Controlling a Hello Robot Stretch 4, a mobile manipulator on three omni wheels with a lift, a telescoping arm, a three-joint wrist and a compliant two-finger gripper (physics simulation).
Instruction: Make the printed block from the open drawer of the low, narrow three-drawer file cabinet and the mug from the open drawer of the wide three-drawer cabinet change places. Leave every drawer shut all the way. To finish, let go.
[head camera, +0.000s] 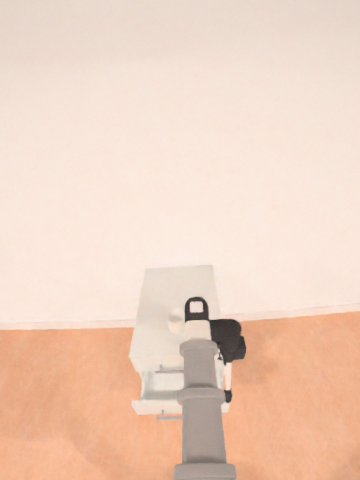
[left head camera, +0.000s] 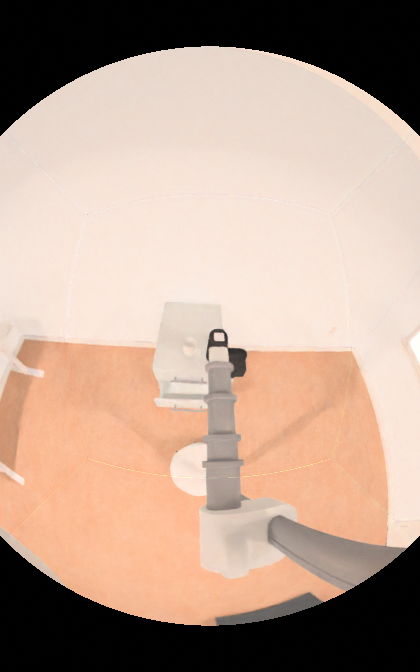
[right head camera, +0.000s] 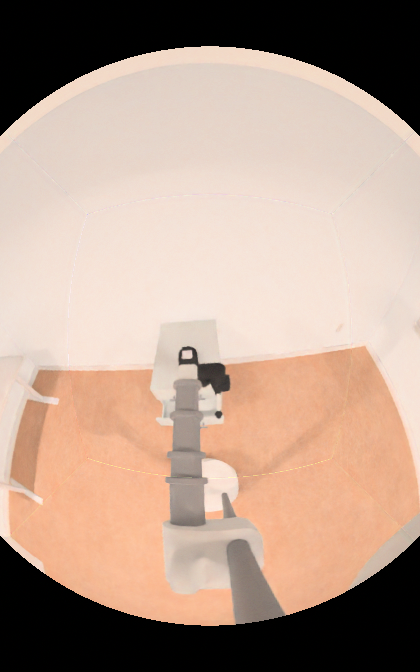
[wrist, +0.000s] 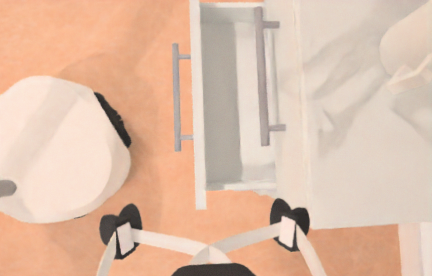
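Note:
A low, narrow pale cabinet (head camera: 155, 300) (left head camera: 175, 320) (right head camera: 170, 340) (wrist: 370, 165) stands against the wall. A cream mug (head camera: 176, 321) (left head camera: 190, 346) (wrist: 407, 42) is on its top; the arm hides it in the right head view. One drawer (head camera: 150, 407) (left head camera: 170, 401) (wrist: 220, 100) below the shut top drawer is pulled out, and its visible inside is empty. My gripper (wrist: 206, 218) is open, with its fingertips wide apart and nothing between them, above and beside the right side of the open drawer. The printed block and the wide cabinet do not show.
The round white base (left head camera: 187, 470) (right head camera: 221, 485) (wrist: 55, 155) stands on the floor in front of the cabinet. The grey telescoping arm (head camera: 202, 425) (left head camera: 222, 420) (right head camera: 187, 440) reaches over part of the drawer. White furniture with legs (left head camera: 27, 370) (right head camera: 45, 399) stands at the left.

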